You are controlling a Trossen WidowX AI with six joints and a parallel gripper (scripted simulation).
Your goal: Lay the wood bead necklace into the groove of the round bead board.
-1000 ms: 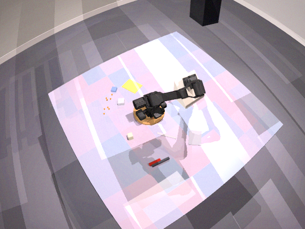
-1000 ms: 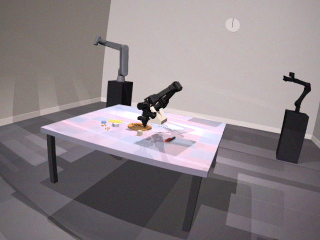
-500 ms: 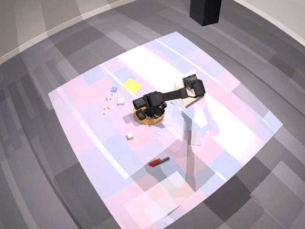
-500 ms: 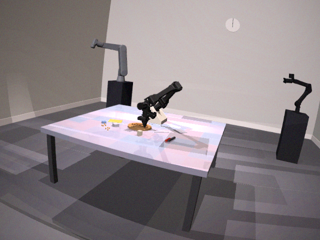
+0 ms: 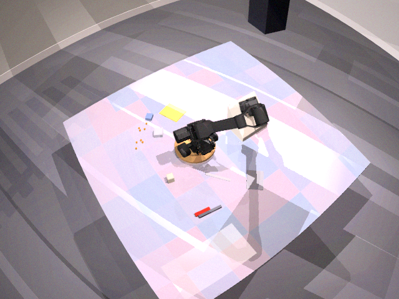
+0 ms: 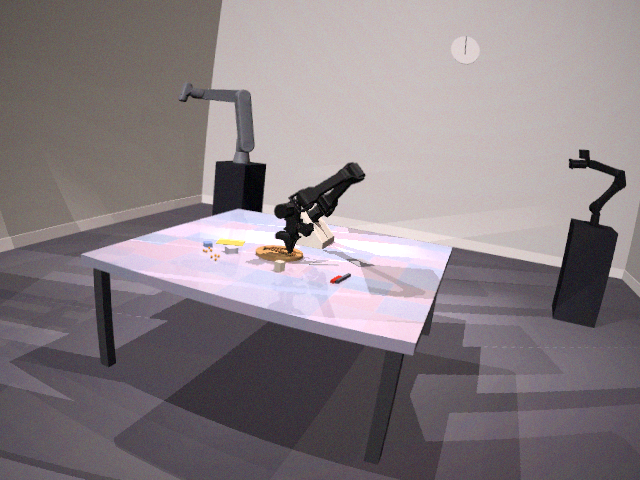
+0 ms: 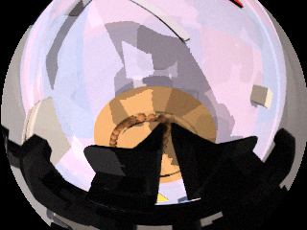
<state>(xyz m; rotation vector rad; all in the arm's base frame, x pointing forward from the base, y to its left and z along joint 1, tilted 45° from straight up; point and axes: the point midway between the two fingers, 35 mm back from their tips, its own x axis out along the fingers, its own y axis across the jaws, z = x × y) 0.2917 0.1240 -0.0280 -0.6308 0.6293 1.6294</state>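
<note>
The round bead board is 1 cm behind my gripper tip, 6 cm to the right of it and 1 cm below it. Round my gripper tip: cream cube 18 cm ahead, 6 cm to the left; white block 12 cm ahead, 22 cm to the right, 1 cm below; thin rod 2 cm behind, 15 cm to the left, 2 cm below.
</note>
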